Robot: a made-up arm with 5 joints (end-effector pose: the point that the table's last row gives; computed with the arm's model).
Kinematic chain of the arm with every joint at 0, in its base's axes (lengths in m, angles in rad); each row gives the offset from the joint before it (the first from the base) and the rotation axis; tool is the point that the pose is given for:
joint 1: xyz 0 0 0.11 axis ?
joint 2: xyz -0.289 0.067 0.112 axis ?
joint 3: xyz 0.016 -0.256 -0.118 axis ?
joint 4: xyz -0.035 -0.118 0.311 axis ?
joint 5: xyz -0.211 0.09 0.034 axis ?
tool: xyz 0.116 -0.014 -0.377
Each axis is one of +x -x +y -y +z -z.
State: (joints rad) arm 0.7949 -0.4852 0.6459 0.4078 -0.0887
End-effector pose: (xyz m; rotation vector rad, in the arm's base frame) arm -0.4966 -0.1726 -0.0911 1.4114 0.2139 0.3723
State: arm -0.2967 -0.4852 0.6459 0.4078 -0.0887
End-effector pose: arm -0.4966 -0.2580 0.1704 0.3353 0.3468 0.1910
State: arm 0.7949 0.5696 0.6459 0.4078 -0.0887
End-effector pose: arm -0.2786 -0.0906 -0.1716 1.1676 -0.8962 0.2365
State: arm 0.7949 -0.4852 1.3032 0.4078 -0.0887
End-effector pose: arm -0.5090 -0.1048 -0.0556 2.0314 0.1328 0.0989
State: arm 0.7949 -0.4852 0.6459 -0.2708 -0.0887
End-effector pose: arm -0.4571 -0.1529 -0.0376 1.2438 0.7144 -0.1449
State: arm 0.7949 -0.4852 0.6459 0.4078 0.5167
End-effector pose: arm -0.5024 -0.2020 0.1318 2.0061 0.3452 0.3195
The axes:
joint 1: +x
joint 2: -y
joint 3: +x
joint 4: +z
joint 5: +x

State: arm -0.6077 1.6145 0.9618 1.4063 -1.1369
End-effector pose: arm -0.0865 -0.2139 0.6741 -0.9304 -2.5920 1.3762
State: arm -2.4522 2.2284 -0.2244 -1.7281 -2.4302
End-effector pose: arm -0.5991 -0.1629 0.3830 -1.7039 -1.6845 -1.0622
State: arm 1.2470 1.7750 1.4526 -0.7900 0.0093
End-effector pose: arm -0.1691 -0.1511 -0.0043 2.4824 -1.3610 0.0642
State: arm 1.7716 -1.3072 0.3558 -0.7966 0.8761
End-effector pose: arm -0.2017 0.0545 0.0952 1.7094 1.9463 -0.2706
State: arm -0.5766 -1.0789 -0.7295 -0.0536 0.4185
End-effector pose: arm -0.5132 -0.0297 0.2570 -0.8248 1.0627 -0.1794
